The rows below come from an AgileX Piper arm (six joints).
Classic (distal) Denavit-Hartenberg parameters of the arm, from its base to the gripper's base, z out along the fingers. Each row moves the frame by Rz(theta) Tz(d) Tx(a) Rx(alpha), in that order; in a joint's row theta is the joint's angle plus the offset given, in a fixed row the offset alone. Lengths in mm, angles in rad.
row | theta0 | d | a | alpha
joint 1 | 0 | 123 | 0 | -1.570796
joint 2 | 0.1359 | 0 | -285.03 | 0
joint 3 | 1.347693 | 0 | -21.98 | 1.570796
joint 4 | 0 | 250.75 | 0 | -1.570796
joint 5 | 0 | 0 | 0 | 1.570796
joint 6 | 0 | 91 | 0 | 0
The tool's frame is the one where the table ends.
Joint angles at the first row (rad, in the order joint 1, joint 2, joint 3, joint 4, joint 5, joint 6):
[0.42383, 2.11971, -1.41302, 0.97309, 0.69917, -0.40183]
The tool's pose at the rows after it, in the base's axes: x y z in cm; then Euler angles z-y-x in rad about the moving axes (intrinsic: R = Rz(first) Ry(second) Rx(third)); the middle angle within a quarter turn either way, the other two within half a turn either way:
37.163 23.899 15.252 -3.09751 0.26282 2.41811
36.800 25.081 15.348 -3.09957 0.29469 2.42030
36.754 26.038 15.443 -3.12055 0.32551 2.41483
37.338 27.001 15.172 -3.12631 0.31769 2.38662
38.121 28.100 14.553 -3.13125 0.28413 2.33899
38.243 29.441 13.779 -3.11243 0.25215 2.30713
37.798 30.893 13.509 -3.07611 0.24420 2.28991
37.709 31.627 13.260 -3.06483 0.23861 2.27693
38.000 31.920 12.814 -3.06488 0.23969 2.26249
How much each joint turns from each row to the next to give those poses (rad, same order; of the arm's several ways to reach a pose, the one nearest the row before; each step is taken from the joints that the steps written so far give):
[0.03922, 0.00001, -0.01063, 0.02623, -0.02429, -0.00003]
[0.03332, -0.00002, -0.00220, 0.00944, -0.04617, -0.00192]
[0.02526, 0.00459, -0.00836, 0.01751, -0.04947, -0.00002]
[0.00867, 0.03739, -0.04989, 0.02559, 0.01244, 0.00000]
[0.00379, 0.05658, -0.06831, 0.04502, 0.03990, -0.00142]
[0.01638, 0.04885, -0.05249, 0.02973, 0.03609, 0.00005]
[0.02679, 0.02648, -0.03514, 0.01120, 0.02262, -0.00400]
[0.01170, 0.01915, -0.02313, 0.01201, 0.00985, -0.00242]
[-0.00001, 0.02246, -0.02030, 0.02318, 0.00438, -0.01977]

